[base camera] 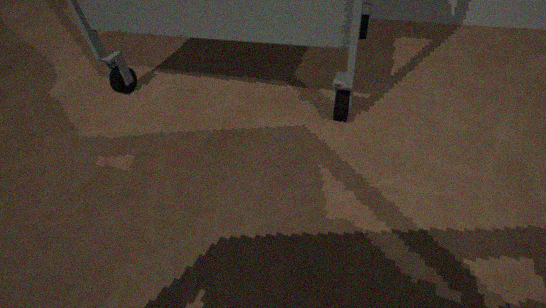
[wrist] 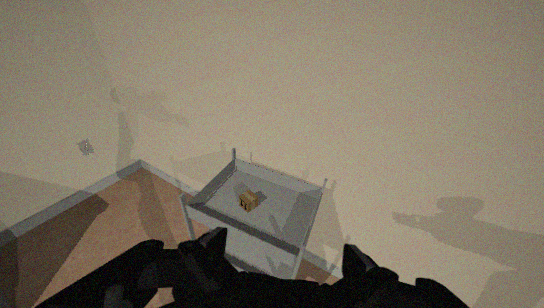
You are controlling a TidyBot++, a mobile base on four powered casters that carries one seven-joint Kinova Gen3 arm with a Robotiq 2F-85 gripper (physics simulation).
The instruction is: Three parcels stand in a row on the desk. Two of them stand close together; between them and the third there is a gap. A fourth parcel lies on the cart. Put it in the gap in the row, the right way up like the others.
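Places are measured from the arm's base along level axes (x ahead, y left, z up), in centimetres.
Where they show: gripper, fingertip midpoint: (wrist: 283, 249).
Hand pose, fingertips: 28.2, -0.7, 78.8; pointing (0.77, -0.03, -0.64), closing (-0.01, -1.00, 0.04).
After its pixels a point has its place, as x, y, z.
The fourth parcel (wrist: 248, 200) {73.0, 11.0, 32.0}, a small brown box with dark marks on one side face, sits on the top shelf of the grey cart (wrist: 267, 239) {61.2, 1.6, 26.6} in the wrist view, left of the shelf's middle. In the base camera view the lower part of the cart (base camera: 352, 55) {51.6, -8.6, -27.1} shows at the top. My gripper (wrist: 283, 249) {28.2, -0.7, 78.8} is open, its two black fingertips wide apart at the bottom of the wrist view, with nothing between them. The cart and parcel are some way beyond the fingertips. The desk and the row of three parcels do not show in either view.
The cart's black caster wheels (base camera: 123, 79) {65.3, 31.1, -36.3} (base camera: 341, 105) {52.3, -8.0, -35.7} stand on the brown floor (base camera: 200, 105) {60.3, 16.4, -39.7}. A pale wall (wrist: 350, 90) {94.8, -20.7, 71.9} rises close behind the cart, with a grey skirting board (wrist: 60, 206) {98.6, 156.1, -34.4} along its foot and a small wall socket (wrist: 86, 146) {127.8, 144.9, 1.1} at the left. Shadows fall on wall and floor.
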